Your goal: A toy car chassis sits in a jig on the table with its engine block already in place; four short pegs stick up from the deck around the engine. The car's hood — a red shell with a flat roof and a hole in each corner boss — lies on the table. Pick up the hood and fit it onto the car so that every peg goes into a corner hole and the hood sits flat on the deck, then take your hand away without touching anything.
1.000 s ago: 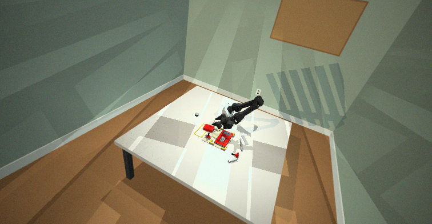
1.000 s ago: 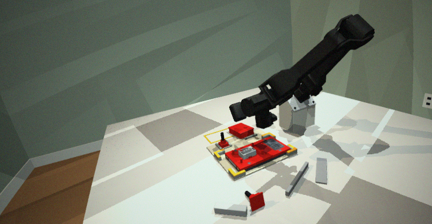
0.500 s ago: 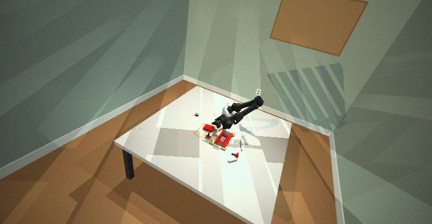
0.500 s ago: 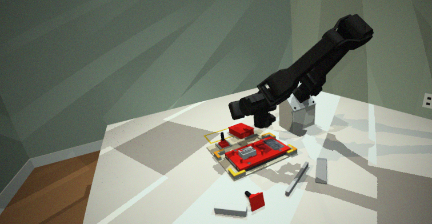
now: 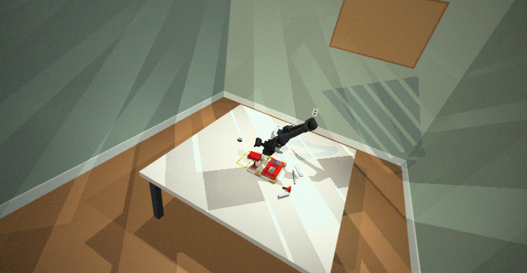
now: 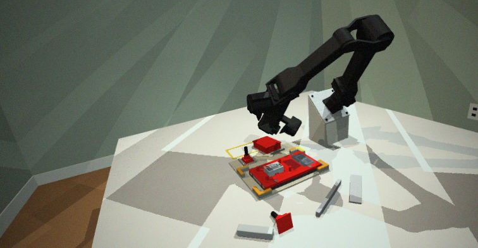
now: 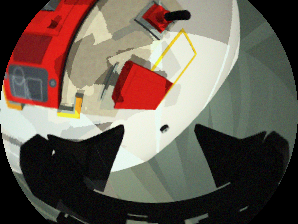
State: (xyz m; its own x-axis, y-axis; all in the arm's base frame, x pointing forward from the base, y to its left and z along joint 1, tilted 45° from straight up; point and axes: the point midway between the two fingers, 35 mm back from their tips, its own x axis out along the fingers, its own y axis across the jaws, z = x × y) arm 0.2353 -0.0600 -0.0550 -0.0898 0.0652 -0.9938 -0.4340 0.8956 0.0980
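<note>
The red hood lies 1 cm ahead of my gripper tip, 1 cm to the right of it and 7 cm below it. From my gripper tip the other things lie so: grey bar: 28 cm ahead, 31 cm to the left, 8 cm below; grey engine block: 11 cm ahead, 16 cm to the left, 7 cm below.
</note>
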